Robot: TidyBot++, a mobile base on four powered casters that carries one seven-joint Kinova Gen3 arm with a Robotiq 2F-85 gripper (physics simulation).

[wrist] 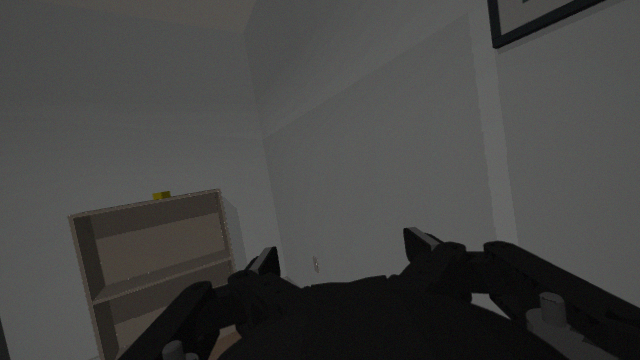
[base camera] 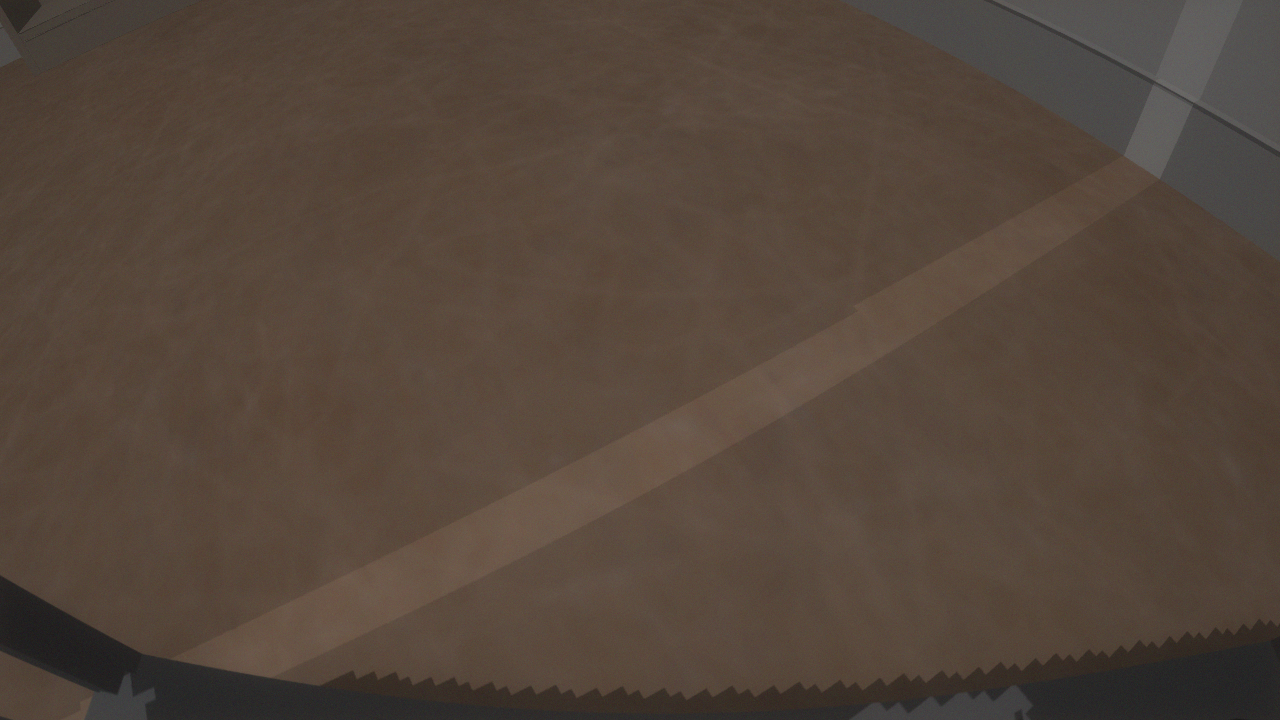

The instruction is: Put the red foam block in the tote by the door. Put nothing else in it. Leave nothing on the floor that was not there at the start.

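Frame: origin at the arm's base, x back, y left, z down, level; centimetres.
Seen in the pictures: gripper, fingertip midpoint: (wrist: 341,251).
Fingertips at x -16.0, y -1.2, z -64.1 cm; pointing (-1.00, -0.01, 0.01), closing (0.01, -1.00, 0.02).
Note:
A point is followed by its place in that frame.
My gripper (wrist: 341,251) @[y -1.2, x -16.0, z -64.1 cm] is open and empty in the lower part of the wrist view, its two dark fingers wide apart and tilted up toward the walls. The red foam block does not show in either view. The tote by the door does not show in either view, nor does the door.
A shelf unit (wrist: 227,230) @[y 75.3, x -169.8, z -34.9 cm] stands against the wall at the left in the wrist view, with a small yellow block (wrist: 161,195) @[y 110.6, x -159.0, z -68.6 cm] on top. A picture frame (wrist: 545,25) @[y -53.5, x -53.0, z -91.9 cm] hangs at the upper right. In the base view a wall (base camera: 1056,89) @[y -40.7, x -73.9, z 37.0 cm] runs along the right.

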